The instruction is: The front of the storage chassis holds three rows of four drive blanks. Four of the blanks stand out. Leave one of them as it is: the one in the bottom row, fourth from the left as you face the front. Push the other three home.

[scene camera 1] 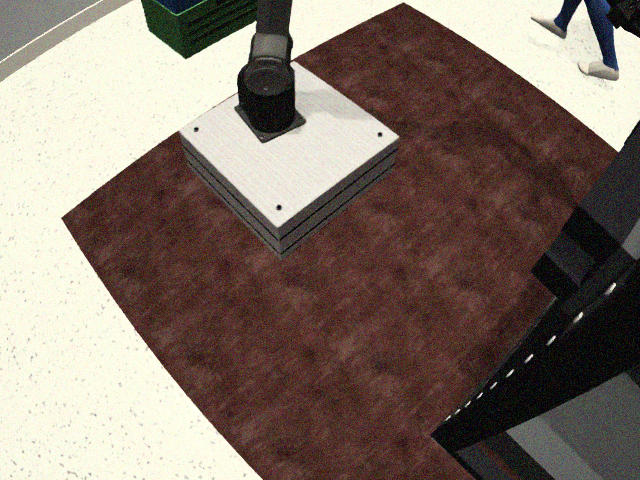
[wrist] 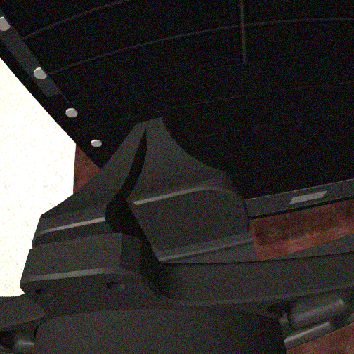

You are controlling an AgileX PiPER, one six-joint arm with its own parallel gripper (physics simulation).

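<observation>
The storage chassis (scene camera 1: 516, 384) (wrist: 290, 125) is a black box with a row of pale dots along one edge. In scene camera 1 it stands at the lower right, cut off by the frame. In the wrist view its very dark face fills the upper part, with faint thin lines across it. Single drive blanks and how far they stand out cannot be told. My gripper (wrist: 155, 138) is shut, its fingertips together with no object visible between them, in front of the dark face; contact cannot be told. In scene camera 1, dark arm or gripper parts overlap the chassis at the right.
The arm's base stands on a pale square plinth (scene camera 1: 310, 155) at the upper middle, on a dark red mat (scene camera 1: 330, 330). A green crate (scene camera 1: 201, 31) stands behind at the upper left. A person's legs (scene camera 1: 602, 38) show at the upper right.
</observation>
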